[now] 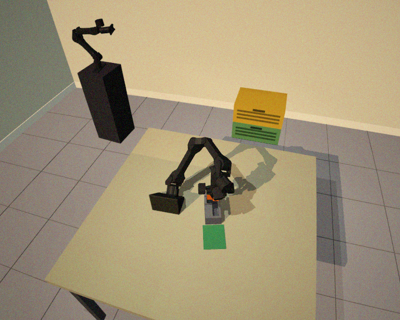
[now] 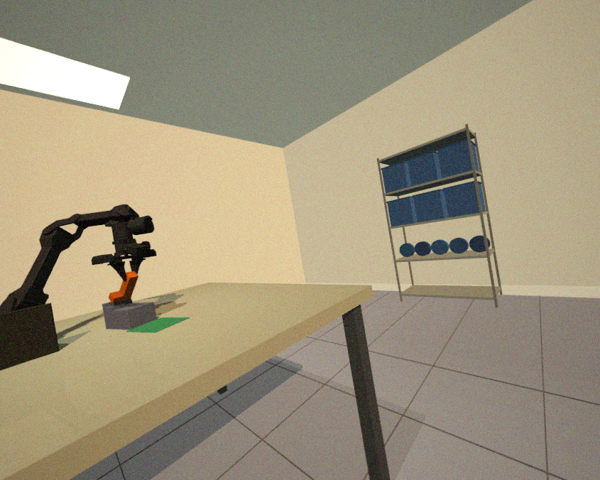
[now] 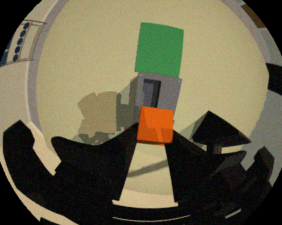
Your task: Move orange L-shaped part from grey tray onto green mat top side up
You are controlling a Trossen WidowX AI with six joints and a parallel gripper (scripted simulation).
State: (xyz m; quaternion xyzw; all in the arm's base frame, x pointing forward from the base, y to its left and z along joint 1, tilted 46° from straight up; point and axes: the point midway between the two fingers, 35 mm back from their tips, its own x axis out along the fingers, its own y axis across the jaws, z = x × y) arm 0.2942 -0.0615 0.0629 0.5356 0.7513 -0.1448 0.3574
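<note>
Right now my gripper tip is 17 cm above the green mat, 14 cm to the left of it and 4 cm short of it. Also, from my gripper tip: orange L-shaped part: 3 cm below, 3 cm behind, 2 cm to the left.
</note>
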